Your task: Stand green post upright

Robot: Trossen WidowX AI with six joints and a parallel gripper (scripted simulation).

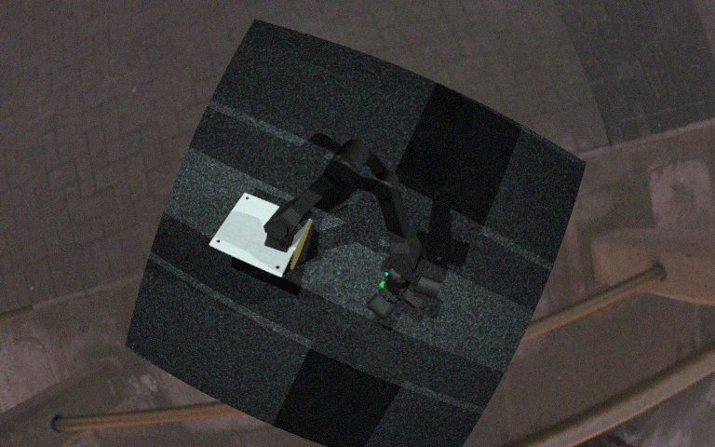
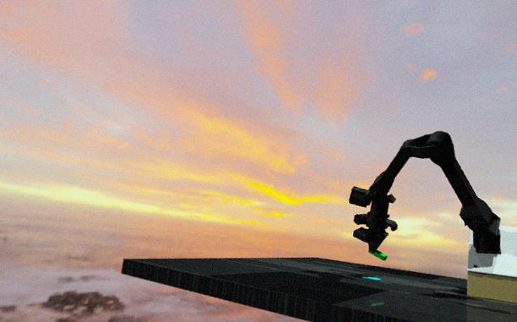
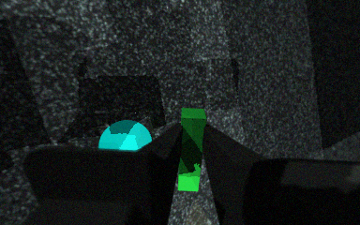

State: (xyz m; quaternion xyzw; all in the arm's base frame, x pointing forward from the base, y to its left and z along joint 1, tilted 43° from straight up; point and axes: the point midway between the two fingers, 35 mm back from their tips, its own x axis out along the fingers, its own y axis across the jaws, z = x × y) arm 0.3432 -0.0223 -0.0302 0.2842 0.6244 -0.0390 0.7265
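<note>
Right now the cyan circle is 9 cm below my gripper tip, 6 cm to the left of it and 1 cm behind it. Round my gripper tip: green post (2 cm behind, 1 cm to the left, 1 cm below).
</note>
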